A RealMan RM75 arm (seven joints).
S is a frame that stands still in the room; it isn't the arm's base.
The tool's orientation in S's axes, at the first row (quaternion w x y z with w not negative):
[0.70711 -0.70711 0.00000 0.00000]
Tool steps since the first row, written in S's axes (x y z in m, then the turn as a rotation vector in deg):
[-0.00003 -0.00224 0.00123 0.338 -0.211 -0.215]
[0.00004 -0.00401 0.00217 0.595 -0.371 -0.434]
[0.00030 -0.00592 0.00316 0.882 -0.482 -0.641]
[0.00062 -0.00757 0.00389 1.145 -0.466 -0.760]
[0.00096 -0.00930 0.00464 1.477 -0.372 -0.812]
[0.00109 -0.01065 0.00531 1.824 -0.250 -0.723]
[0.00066 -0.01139 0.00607 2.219 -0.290 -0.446]
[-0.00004 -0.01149 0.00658 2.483 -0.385 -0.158]
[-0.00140 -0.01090 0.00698 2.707 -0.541 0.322]
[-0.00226 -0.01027 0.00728 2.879 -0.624 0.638]
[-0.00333 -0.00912 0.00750 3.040 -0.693 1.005]
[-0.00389 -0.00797 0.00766 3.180 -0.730 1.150]
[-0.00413 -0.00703 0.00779 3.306 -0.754 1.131]
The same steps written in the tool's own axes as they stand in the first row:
[-0.00003 -0.00123 -0.00224 0.338 0.215 -0.211]
[0.00004 -0.00217 -0.00401 0.595 0.434 -0.371]
[0.00030 -0.00316 -0.00592 0.882 0.641 -0.482]
[0.00062 -0.00389 -0.00757 1.145 0.760 -0.466]
[0.00096 -0.00464 -0.00930 1.477 0.812 -0.372]
[0.00109 -0.00531 -0.01065 1.824 0.723 -0.250]
[0.00066 -0.00607 -0.01139 2.219 0.446 -0.290]
[-0.00004 -0.00658 -0.01149 2.483 0.158 -0.385]
[-0.00140 -0.00698 -0.01090 2.707 -0.322 -0.541]
[-0.00226 -0.00728 -0.01027 2.879 -0.638 -0.624]
[-0.00333 -0.00750 -0.00912 3.040 -1.005 -0.693]
[-0.00389 -0.00766 -0.00797 3.180 -1.150 -0.730]
[-0.00413 -0.00779 -0.00703 3.306 -1.131 -0.754]

